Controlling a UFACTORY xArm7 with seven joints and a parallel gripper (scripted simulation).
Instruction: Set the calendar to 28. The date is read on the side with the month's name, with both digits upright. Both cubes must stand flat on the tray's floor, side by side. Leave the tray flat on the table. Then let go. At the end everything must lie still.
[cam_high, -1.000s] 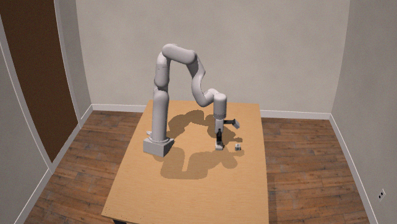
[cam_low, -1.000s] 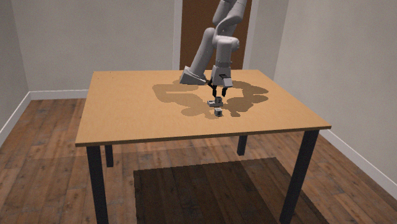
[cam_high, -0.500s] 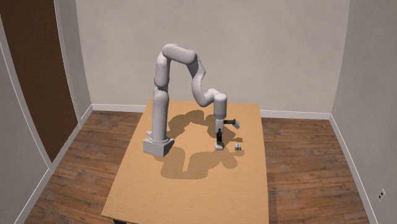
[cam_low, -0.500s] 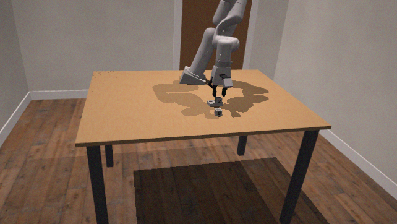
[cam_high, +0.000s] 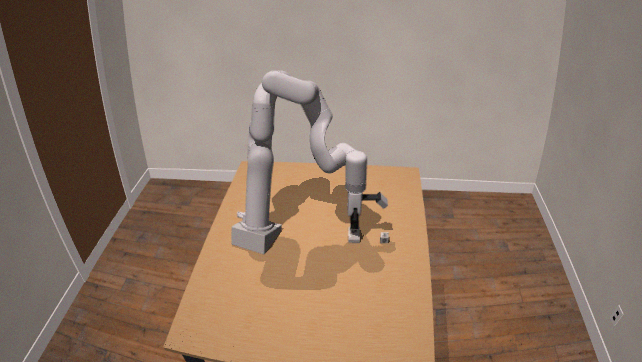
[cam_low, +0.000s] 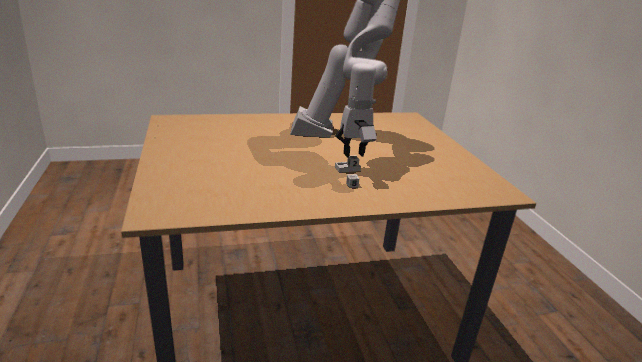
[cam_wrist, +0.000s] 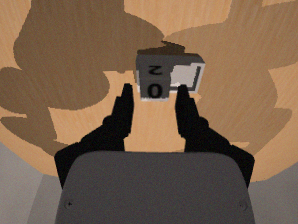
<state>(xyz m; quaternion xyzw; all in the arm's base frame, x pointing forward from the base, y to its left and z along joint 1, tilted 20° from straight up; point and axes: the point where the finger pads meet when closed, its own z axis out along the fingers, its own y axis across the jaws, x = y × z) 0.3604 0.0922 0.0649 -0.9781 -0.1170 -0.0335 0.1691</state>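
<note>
The grey calendar tray is 6 cm below my hand and 2 cm to the right of it.
</note>
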